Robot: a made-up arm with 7 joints.
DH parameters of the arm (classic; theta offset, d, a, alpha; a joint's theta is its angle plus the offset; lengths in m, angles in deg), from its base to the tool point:
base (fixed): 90 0.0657 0 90
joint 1: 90 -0.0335 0.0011 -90
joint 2: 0 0.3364 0.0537 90
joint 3: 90 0.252 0.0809 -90
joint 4: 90 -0.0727 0.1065 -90
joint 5: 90 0.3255 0.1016 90
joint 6: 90 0.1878 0.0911 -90
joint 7: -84.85 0 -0.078 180
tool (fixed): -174.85 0.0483 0 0
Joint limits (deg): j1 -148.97..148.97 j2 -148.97..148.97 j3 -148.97..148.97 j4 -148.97..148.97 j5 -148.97..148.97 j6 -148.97..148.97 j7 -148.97..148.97
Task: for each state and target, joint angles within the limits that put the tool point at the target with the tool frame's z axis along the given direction. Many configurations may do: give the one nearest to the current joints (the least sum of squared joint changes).
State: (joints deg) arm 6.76 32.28 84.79 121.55 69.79 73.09 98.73
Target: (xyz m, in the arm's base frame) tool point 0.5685 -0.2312 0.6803 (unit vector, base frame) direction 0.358 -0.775 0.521
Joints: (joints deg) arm -40.10 5.94 50.13 99.78 45.32 27.36 92.86
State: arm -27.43 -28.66 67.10 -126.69 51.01 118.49 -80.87
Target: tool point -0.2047 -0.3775 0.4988 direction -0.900 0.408 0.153
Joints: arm -55.87 -35.88 75.34 -82.31 62.68 108.50 -61.54
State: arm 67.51 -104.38 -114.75 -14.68 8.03 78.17 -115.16
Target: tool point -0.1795 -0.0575 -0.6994 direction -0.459 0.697 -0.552
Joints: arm 53.59 -59.38 -142.57 36.20 9.52 48.45 -112.71
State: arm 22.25 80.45 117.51 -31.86 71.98 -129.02 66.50
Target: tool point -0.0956 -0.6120 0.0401 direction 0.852 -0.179 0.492
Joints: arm -0.07 85.39 75.03 -78.91 87.11 -134.96 87.52
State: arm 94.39 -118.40 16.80 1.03 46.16 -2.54 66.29
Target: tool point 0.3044 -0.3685 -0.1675 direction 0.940 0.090 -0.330
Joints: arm 51.42 -81.06 33.28 -33.63 31.64 1.84 78.75
